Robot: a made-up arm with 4 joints. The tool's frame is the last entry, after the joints.
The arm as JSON. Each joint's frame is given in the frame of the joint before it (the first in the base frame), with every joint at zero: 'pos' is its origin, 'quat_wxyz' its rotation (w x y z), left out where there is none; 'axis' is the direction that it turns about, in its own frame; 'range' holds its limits. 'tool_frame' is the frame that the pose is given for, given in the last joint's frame.
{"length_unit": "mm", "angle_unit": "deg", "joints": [
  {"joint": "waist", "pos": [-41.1, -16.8, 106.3], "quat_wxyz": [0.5, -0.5, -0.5, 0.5], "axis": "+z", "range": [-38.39, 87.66]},
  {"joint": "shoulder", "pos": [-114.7, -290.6, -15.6], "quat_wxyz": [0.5, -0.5, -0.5, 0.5], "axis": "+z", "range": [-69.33, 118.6]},
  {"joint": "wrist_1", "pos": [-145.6, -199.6, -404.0], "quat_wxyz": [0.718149, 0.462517, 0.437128, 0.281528], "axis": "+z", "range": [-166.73, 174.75]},
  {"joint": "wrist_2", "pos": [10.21, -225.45, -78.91], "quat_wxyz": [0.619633, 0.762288, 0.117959, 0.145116], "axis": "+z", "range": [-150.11, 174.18]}
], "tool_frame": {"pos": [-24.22, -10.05, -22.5], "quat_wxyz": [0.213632, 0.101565, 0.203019, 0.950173]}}
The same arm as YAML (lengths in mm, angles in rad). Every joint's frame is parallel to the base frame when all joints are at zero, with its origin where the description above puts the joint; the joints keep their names.
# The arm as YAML. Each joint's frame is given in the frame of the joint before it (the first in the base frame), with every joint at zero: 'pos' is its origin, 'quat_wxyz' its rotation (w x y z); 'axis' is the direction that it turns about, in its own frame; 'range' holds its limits. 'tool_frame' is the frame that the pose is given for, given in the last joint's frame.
length_unit: mm
angle_unit: rad
joints:
  - joint: waist
    pos: [-41.1, -16.8, 106.3]
    quat_wxyz: [1.0, 0.0, 0.0, 0.0]
    axis: [-1.0, 0.0, 0.0]
    range: [-0.67, 1.53]
  - joint: shoulder
    pos: [15.6, -114.7, 290.6]
    quat_wxyz: [1.0, 0.0, 0.0, 0.0]
    axis: [0.0, -1.0, 0.0]
    range: [-1.21, 2.07]
  - joint: wrist_1
    pos: [-199.6, 404.0, 145.6]
    quat_wxyz: [1.0, 0.0, 0.0, 0.0]
    axis: [-0.418186, -0.189994, -0.88827]
    range: [-2.91, 3.05]
  - joint: wrist_2
    pos: [-52.0, 224.0, 65.4]
    quat_wxyz: [1.0, 0.0, 0.0, 0.0]
    axis: [0.0, 1.0, 0.0]
    range: [-2.6199, 3.04]
tool_frame:
  pos: [-16.1, -22.5, 20.7]
  quat_wxyz: [0.007222, 0.058319, 0.84531, 0.531035]

